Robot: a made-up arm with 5 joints. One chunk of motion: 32 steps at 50 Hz.
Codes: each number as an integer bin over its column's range. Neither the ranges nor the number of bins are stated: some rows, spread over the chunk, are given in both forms.
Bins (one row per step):
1: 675 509 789 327 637 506
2: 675 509 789 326 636 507
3: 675 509 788 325 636 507
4: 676 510 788 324 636 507
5: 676 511 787 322 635 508
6: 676 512 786 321 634 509
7: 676 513 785 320 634 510
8: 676 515 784 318 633 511
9: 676 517 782 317 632 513
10: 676 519 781 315 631 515
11: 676 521 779 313 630 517
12: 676 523 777 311 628 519
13: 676 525 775 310 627 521
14: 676 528 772 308 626 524
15: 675 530 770 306 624 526
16: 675 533 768 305 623 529
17: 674 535 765 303 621 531
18: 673 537 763 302 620 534
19: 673 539 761 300 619 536
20: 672 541 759 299 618 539
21: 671 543 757 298 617 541
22: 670 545 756 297 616 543
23: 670 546 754 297 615 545
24: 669 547 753 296 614 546
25: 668 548 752 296 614 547
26: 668 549 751 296 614 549
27: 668 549 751 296 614 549
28: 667 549 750 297 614 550
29: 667 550 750 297 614 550
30: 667 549 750 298 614 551
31: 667 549 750 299 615 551
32: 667 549 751 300 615 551
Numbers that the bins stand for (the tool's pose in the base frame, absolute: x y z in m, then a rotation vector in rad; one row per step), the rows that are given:
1: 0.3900 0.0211 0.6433 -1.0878 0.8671 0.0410
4: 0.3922 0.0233 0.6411 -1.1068 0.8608 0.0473
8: 0.3922 0.0344 0.6322 -1.1446 0.8419 0.0725
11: 0.3922 0.0478 0.6211 -1.1761 0.8230 0.1104
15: 0.3900 0.0678 0.6011 -1.2203 0.7851 0.1671
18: 0.3856 0.0833 0.5856 -1.2455 0.7599 0.2176
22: 0.3789 0.1011 0.5700 -1.2770 0.7347 0.2743
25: 0.3744 0.1078 0.5611 -1.2833 0.7221 0.2995
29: 0.3722 0.1122 0.5567 -1.2770 0.7221 0.3185
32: 0.3722 0.1100 0.5589 -1.2581 0.7284 0.3248
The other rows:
2: 0.3900 0.0211 0.6433 -1.0941 0.8608 0.0473
3: 0.3900 0.0211 0.6411 -1.1005 0.8608 0.0473
5: 0.3922 0.0256 0.6389 -1.1194 0.8545 0.0536
6: 0.3922 0.0278 0.6367 -1.1257 0.8482 0.0599
7: 0.3922 0.0300 0.6344 -1.1320 0.8482 0.0662
9: 0.3922 0.0389 0.6278 -1.1509 0.8356 0.0851
10: 0.3922 0.0433 0.6256 -1.1635 0.8293 0.0977
12: 0.3922 0.0522 0.6167 -1.1887 0.8104 0.1230
13: 0.3922 0.0567 0.6122 -1.1950 0.8041 0.1356
14: 0.3922 0.0633 0.6056 -1.2077 0.7977 0.1545
16: 0.3900 0.0744 0.5967 -1.2266 0.7788 0.1860
17: 0.3878 0.0789 0.5900 -1.2392 0.7662 0.1986
19: 0.3856 0.0878 0.5811 -1.2581 0.7536 0.2302
20: 0.3833 0.0922 0.5767 -1.2644 0.7473 0.2491
21: 0.3811 0.0967 0.5722 -1.2707 0.7410 0.2617
23: 0.3789 0.1033 0.5656 -1.2770 0.7284 0.2869
24: 0.3767 0.1056 0.5633 -1.2833 0.7221 0.2932
26: 0.3744 0.1100 0.5589 -1.2833 0.7221 0.3122
27: 0.3744 0.1100 0.5589 -1.2833 0.7221 0.3122
28: 0.3722 0.1100 0.5567 -1.2770 0.7221 0.3185
30: 0.3722 0.1100 0.5567 -1.2707 0.7221 0.3248
31: 0.3722 0.1100 0.5567 -1.2644 0.7284 0.3248

